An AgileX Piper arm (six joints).
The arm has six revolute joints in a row. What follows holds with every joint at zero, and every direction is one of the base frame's.
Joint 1 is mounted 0.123 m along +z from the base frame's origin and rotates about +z.
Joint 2 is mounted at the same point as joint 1 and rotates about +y.
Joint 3 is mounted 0.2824 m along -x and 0.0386 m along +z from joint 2 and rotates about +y.
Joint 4 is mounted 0.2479 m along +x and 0.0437 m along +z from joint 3 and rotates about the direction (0.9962, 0, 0.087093).
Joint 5 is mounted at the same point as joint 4 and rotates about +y.
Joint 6 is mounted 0.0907 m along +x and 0.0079 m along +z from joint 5 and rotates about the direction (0.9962, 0, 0.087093).
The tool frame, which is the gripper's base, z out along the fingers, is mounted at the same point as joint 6; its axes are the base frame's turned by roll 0, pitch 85.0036 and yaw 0 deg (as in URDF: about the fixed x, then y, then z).
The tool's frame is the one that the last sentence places.
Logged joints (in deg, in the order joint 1, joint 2, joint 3, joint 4, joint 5, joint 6), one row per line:
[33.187 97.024 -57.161 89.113 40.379 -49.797]
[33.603 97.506 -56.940 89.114 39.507 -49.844]
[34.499 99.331 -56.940 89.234 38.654 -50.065]
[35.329 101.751 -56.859 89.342 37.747 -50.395]
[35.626 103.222 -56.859 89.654 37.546 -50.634]
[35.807 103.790 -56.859 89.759 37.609 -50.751]
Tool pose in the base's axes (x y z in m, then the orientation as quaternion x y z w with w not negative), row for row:
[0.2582 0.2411 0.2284 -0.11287 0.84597 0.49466 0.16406]
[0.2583 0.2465 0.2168 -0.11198 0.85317 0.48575 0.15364]
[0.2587 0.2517 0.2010 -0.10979 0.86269 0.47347 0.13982]
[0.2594 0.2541 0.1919 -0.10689 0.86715 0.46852 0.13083]
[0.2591 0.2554 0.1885 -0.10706 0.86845 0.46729 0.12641]
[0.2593 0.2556 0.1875 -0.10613 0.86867 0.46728 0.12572]
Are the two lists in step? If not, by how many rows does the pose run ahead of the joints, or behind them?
The pose runs 1 row ahead of the joints: the pose in row i belongs to the joints in row i + 1.
